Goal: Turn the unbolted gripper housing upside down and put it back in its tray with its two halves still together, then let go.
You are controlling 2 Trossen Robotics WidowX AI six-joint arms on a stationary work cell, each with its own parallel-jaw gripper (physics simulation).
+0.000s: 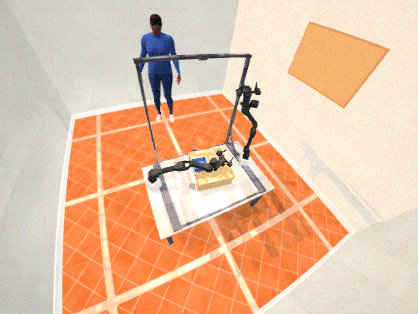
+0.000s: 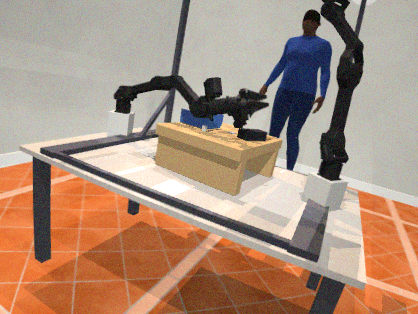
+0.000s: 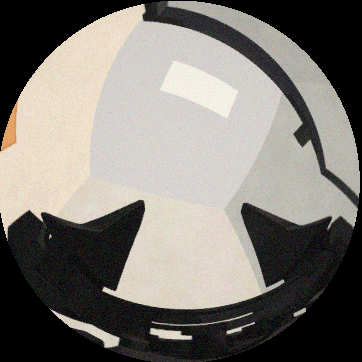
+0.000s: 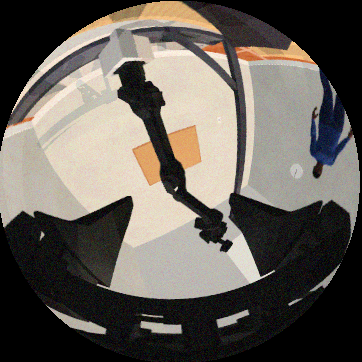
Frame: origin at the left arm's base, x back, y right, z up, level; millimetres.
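Where they show: left gripper, fingertip midpoint: [image 1: 250, 82] [image 3: 194, 207] [image 4: 214, 246]; right gripper, fingertip midpoint: [image 1: 230, 152] [image 2: 267, 100] [image 4: 181, 199]; left arm's base at its link origin: [image 1: 245, 157] [image 2: 328, 177] [image 4: 128, 66]; right arm's base at its link origin: [image 1: 152, 180] [image 2: 122, 112].
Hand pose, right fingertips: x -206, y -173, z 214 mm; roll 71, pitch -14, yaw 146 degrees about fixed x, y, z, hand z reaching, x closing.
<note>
Each offset is from my right fingertips to the top centre of the thing. Level surfaces: height alone.
A flat black box-like thing {dx -61, dy +17, dz -123 mm} [image 2: 252, 134] [image 4: 240, 25] lies on the right part of the wooden bench top; whether it is the tray, the housing or both together I cannot tell. The housing's two halves and its facing cannot be made out. My right gripper [image 1: 228, 158] [image 2: 267, 100] is open and empty, level above the bench, a little above the black thing, its fingers pointing past it. My left gripper [image 1: 247, 86] [image 3: 194, 207] is open and empty, raised high over its base, far from the bench.
The wooden bench [image 1: 215, 183] [image 2: 200, 162] stands on the white table {dz -321 mm} [image 1: 200, 210] [image 2: 265, 210]. A blue bin [image 1: 199, 161] [image 2: 200, 119] and a small white piece {dx -147, dy -146, dz -138 mm} [image 2: 204, 128] are at the bench's left part. A dark frame [image 1: 170, 58] rises over the table. A person [image 1: 160, 50] [image 2: 306, 65] stands behind it.
</note>
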